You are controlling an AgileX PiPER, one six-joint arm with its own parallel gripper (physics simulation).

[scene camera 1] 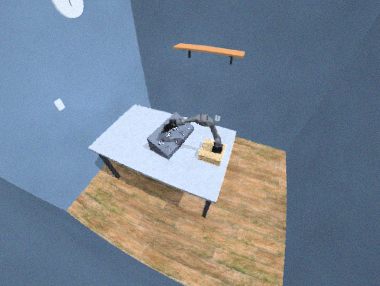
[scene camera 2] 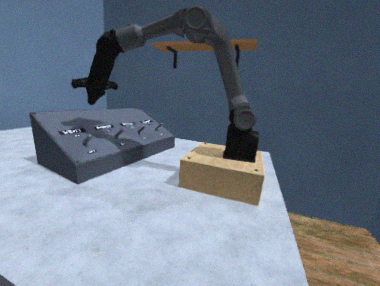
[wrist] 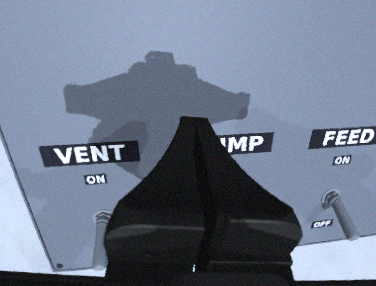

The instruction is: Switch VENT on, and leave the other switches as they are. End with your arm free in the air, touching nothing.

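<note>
The grey sloped switch panel [scene camera 1: 159, 149] [scene camera 2: 55, 150] [wrist: 290, 60] stands on the table. The VENT switch [scene camera 2: 87, 140] [wrist: 100, 245] has its lever pointing down, away from its ON label; its OFF label is hidden in the wrist view. The PUMP switch [scene camera 2: 119, 134] is hidden behind the fingers in the wrist view. The FEED switch [scene camera 2: 141, 131] [wrist: 345, 220] points down, past its OFF label. A fourth switch [scene camera 2: 159, 127] stands at the far end. My gripper [scene camera 2: 91, 102] [wrist: 192, 133] is shut and empty, in the air above the panel's VENT end, touching nothing. Its shadow falls above the VENT label.
The arm's base stands on a wooden block [scene camera 1: 210, 157] [scene camera 2: 220, 181] to the right of the panel on the pale table [scene camera 1: 120, 150] [scene camera 2: 145, 240]. An orange shelf [scene camera 1: 210, 50] [scene camera 2: 205, 46] hangs on the wall behind.
</note>
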